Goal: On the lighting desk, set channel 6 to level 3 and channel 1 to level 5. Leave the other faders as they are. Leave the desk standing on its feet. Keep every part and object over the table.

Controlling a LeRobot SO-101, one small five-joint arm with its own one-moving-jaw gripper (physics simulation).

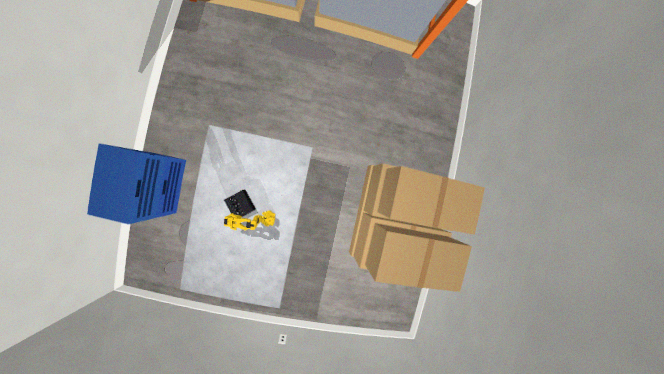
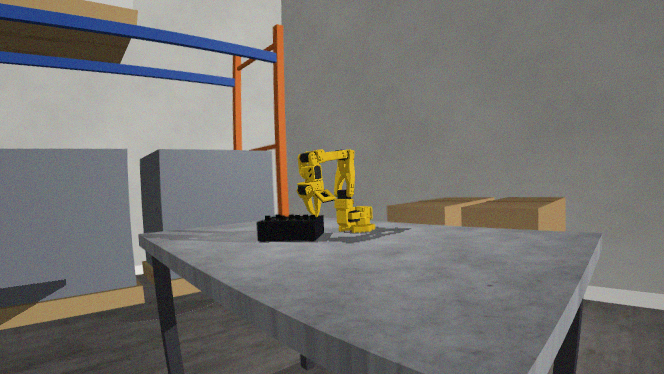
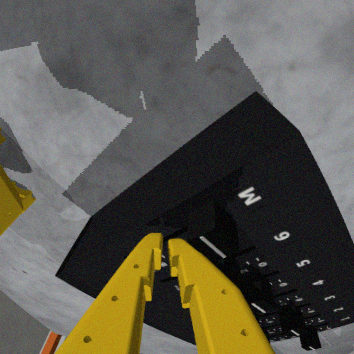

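Where they show: hand at its tool point: [image 1: 240, 216] [image 2: 315, 215] [image 3: 161, 246]; arm's base at its link origin: [image 1: 265, 217] [image 2: 351, 230].
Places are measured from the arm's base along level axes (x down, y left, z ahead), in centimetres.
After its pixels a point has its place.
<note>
The black lighting desk [image 1: 242, 201] @[y -8.9, x -5.5, z 16.2 cm] [image 2: 290, 231] @[y -0.1, x -2.9, z 22.9 cm] [image 3: 175, 185] @[y 2.1, x -4.2, z 15.2 cm] stands upright on the table [image 1: 235, 270] @[y 42.7, x 0.0, z 14.3 cm] [image 2: 400, 280] @[y 42.6, x 0.0, z 32.9 cm]. My gripper [image 2: 317, 215] [image 3: 165, 239] @[y 1.2, x -6.4, z 15.0 cm] is shut and empty, its tips low over the desk at the side nearest the arm. The labels M [image 3: 249, 196] @[y 2.8, x -5.5, z 17.7 cm], 6 [image 3: 281, 235] @[y 1.1, x -5.5, z 19.2 cm] and 5 [image 3: 303, 263] @[y -0.7, x -5.5, z 20.7 cm] show, with 4 to 1 beyond. A black fader cap with a white line [image 3: 212, 246] @[y 2.0, x -6.8, z 16.6 cm] is just right of the tips and looks like channel 6's. Other caps crowd the lower right, partly behind the jaw. Levels of channels 6 and 1 cannot be read.
The yellow arm's base [image 1: 269, 218] @[y -1.6, x -7.0, z -4.1 cm] [image 2: 362, 220] @[y 1.7, x -3.0, z -3.1 cm] stands beside the desk. Arm and desk cast shadows on the table. Off the table are a blue cabinet [image 1: 112, 185], cardboard boxes [image 1: 425, 255] [image 2: 505, 213] and a rack with an orange post [image 2: 280, 120].
</note>
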